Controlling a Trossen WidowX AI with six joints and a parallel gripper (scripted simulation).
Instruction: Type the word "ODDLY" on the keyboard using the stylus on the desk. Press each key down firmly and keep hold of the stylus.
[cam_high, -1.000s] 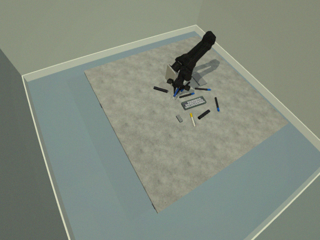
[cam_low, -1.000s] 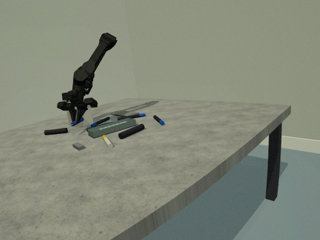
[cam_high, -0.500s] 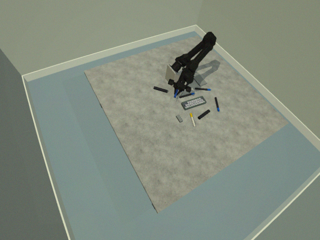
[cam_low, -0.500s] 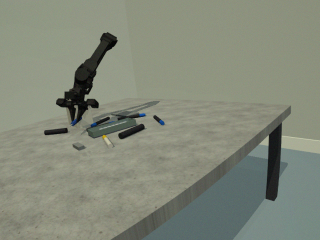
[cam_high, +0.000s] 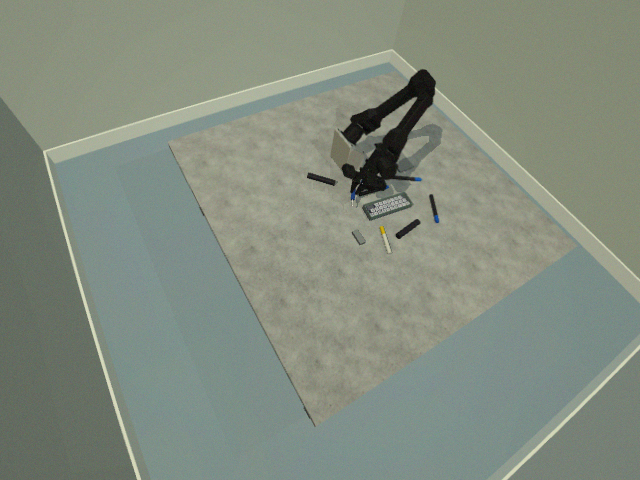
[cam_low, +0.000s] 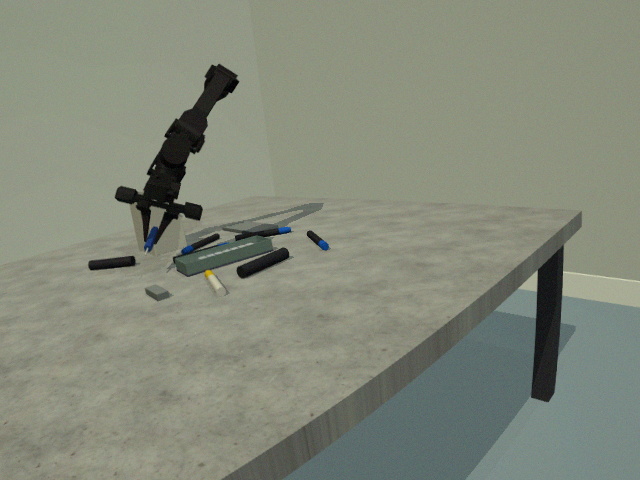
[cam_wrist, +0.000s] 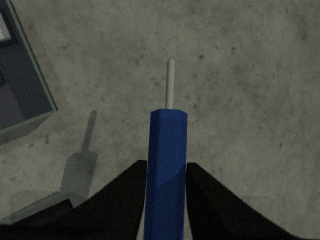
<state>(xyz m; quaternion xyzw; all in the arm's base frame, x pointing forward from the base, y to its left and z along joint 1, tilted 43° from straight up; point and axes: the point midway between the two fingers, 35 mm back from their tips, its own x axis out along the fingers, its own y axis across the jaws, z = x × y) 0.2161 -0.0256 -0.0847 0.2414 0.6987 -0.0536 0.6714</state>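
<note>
My gripper tip is now 4 cm short of the stylus tip, 3 cm to the left of it and 1 cm above it. Also, from my gripper tip: grey eraser: 16 cm ahead, 6 cm to the right, 6 cm below; yellow-capped white marker: 20 cm ahead, 6 cm below, 4 cm to the left; stylus: 1 cm to the right, 1 cm ahead.
</note>
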